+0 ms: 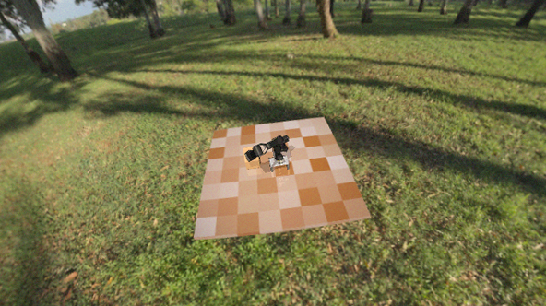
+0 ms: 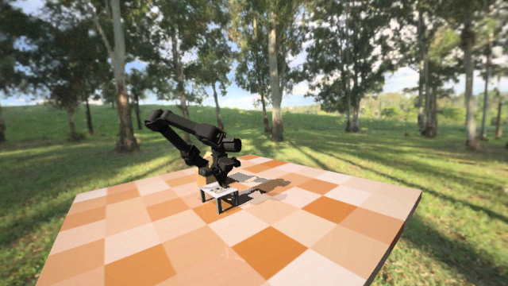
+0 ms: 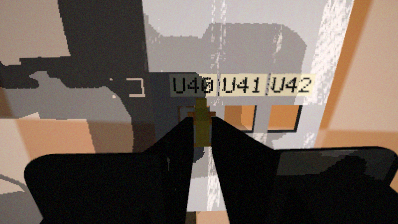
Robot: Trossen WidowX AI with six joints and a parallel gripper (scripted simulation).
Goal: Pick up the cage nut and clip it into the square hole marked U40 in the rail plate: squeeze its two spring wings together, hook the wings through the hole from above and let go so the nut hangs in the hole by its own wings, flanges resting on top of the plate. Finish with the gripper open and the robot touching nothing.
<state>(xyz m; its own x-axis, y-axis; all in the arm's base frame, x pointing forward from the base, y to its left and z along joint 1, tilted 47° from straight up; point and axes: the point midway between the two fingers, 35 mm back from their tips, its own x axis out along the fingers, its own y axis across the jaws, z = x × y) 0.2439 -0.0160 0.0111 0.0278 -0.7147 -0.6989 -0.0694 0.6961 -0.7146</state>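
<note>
The cage nut is 10 mm below my gripper tip.
</note>
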